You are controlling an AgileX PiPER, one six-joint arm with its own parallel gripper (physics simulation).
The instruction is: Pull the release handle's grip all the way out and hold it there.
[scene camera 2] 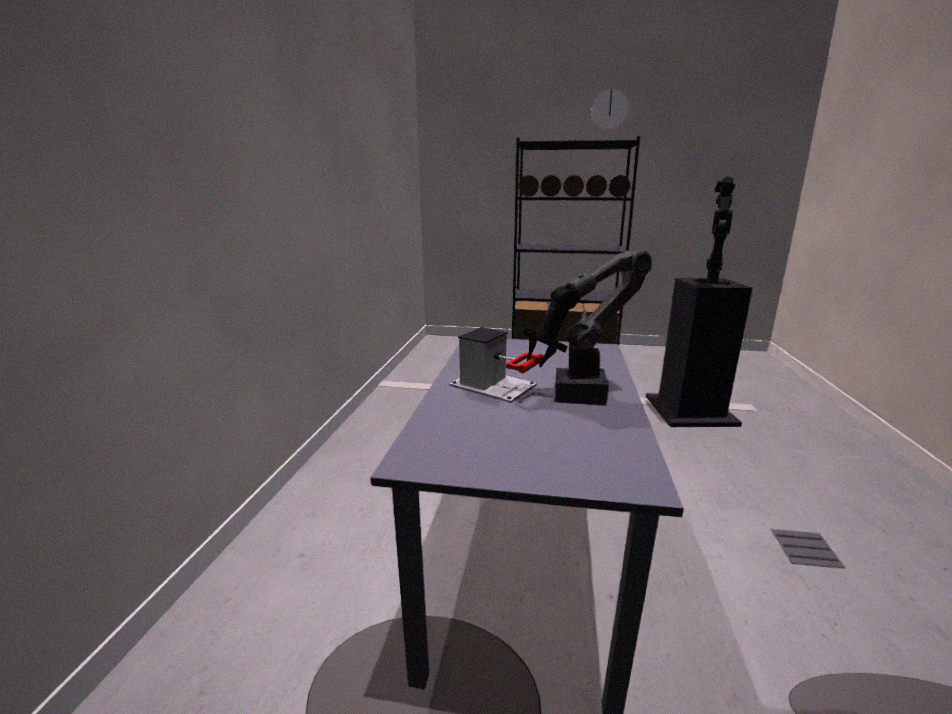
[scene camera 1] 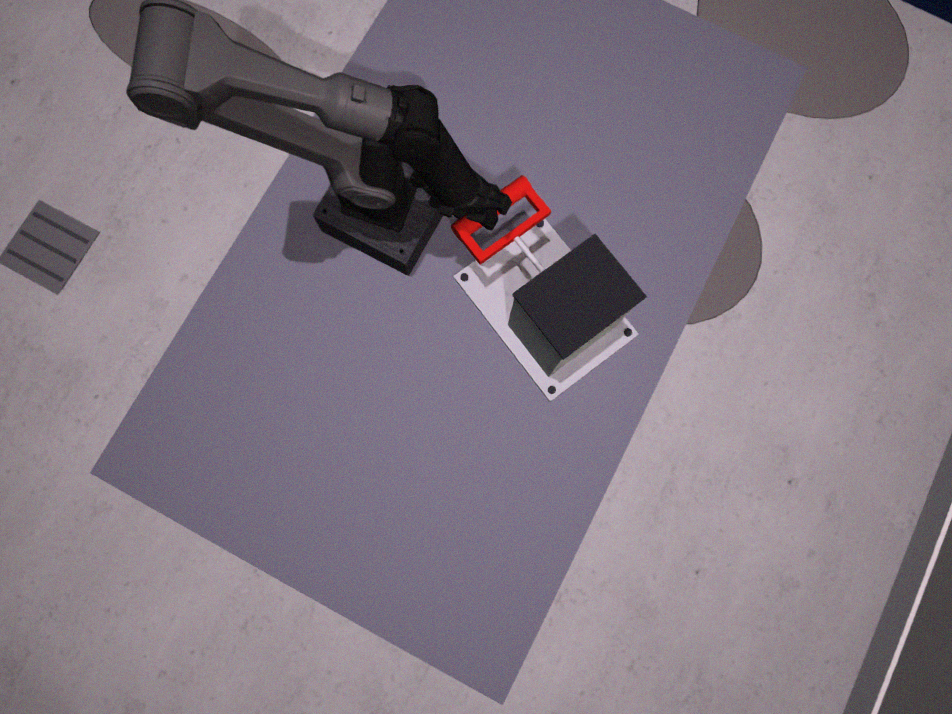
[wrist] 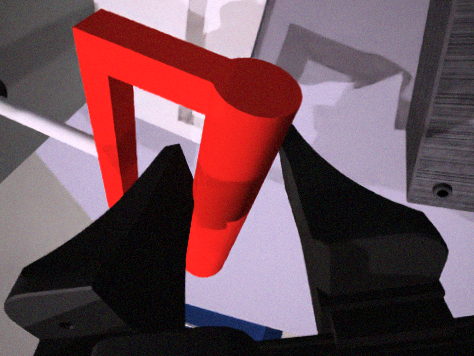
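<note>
The release handle is a red rectangular frame with a thick round grip along its outer side. A white rod joins it to a dark-topped grey box; a long stretch of rod shows. My gripper is open, with its fingers on either side of the grip. In the wrist view the left finger reaches into the frame's opening, along the grip's edge. Table shows between the right finger and the lower grip. Contact at the fingertips is unclear.
The box stands on a white plate with dark bolts at its corners, on the purple-grey table. The arm's dark base is beside the handle. A shelf rack and a black pedestal stand beyond the table.
</note>
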